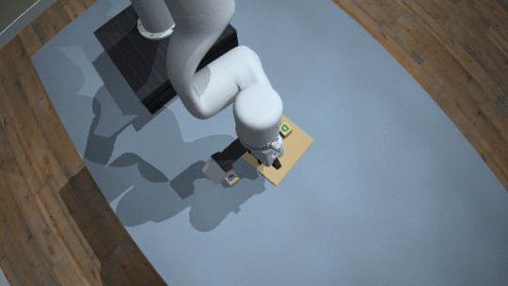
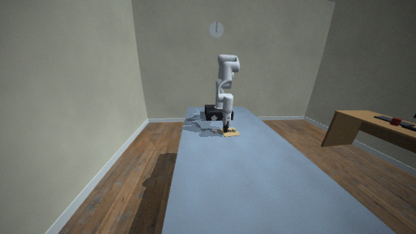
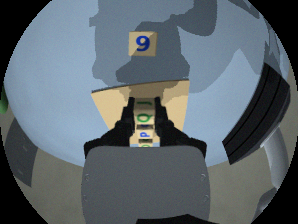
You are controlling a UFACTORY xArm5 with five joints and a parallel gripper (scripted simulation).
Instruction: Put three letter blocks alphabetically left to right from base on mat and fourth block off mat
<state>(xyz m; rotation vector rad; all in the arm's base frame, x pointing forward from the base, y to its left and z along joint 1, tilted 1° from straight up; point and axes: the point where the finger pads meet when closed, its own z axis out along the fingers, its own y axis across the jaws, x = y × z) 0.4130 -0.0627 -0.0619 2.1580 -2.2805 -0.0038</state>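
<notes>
Right now the tan mat is 40 mm to the left of my hand and 30 mm below it. The rest, counted from my hand: block (80 mm to the left, 10 mm below).
</notes>
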